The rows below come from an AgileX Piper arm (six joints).
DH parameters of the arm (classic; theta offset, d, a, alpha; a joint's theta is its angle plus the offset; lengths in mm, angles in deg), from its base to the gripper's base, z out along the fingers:
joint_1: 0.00 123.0 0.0 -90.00
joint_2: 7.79 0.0 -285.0 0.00
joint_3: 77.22 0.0 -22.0 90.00
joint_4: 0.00 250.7 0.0 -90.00
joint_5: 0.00 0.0 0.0 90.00
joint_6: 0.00 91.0 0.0 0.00
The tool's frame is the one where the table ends.
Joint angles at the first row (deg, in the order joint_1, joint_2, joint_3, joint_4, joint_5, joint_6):
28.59, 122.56, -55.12, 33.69, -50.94, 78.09
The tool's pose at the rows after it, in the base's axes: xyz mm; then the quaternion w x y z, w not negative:
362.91 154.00 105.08 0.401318 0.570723 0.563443 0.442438
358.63 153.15 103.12 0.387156 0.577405 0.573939 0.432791
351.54 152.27 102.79 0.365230 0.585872 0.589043 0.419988
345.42 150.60 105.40 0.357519 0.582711 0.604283 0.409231
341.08 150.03 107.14 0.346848 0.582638 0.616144 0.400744
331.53 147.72 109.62 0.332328 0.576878 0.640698 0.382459
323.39 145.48 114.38 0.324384 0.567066 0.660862 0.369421
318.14 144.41 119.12 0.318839 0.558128 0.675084 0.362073
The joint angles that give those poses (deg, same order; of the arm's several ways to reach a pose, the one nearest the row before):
28.59, 121.35, -53.57, 33.69, -49.62, 77.81
28.59, 120.66, -52.65, 33.69, -47.38, 77.92
28.65, 119.18, -51.22, 33.63, -43.83, 78.04
28.65, 117.57, -49.85, 33.52, -41.71, 76.72
28.65, 116.37, -49.05, 33.46, -39.42, 75.97
28.65, 114.13, -47.15, 33.41, -35.81, 73.80
28.65, 111.84, -45.55, 33.46, -33.06, 71.33
28.65, 110.07, -44.63, 33.46, -30.94, 69.44

